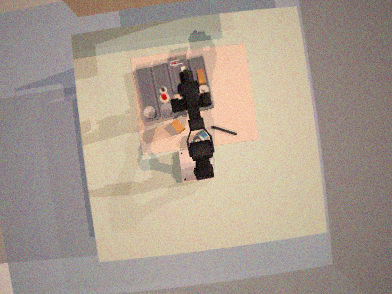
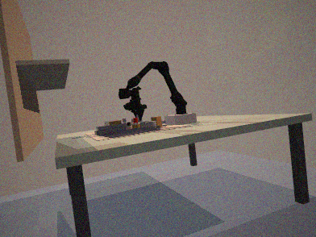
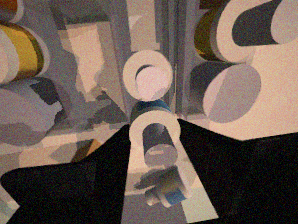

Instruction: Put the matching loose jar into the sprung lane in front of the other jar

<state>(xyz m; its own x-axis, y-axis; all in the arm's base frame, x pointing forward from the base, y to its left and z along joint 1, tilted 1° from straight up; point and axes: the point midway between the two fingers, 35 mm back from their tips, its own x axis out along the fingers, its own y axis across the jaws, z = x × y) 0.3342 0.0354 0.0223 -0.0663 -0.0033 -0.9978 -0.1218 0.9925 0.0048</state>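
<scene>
My gripper tip is 90 mm past the orange-brown block, 80 mm to the right of it and 20 mm above it. Round my gripper tip: dark stick: 170 mm to the right, 130 mm behind, 50 mm below.
</scene>
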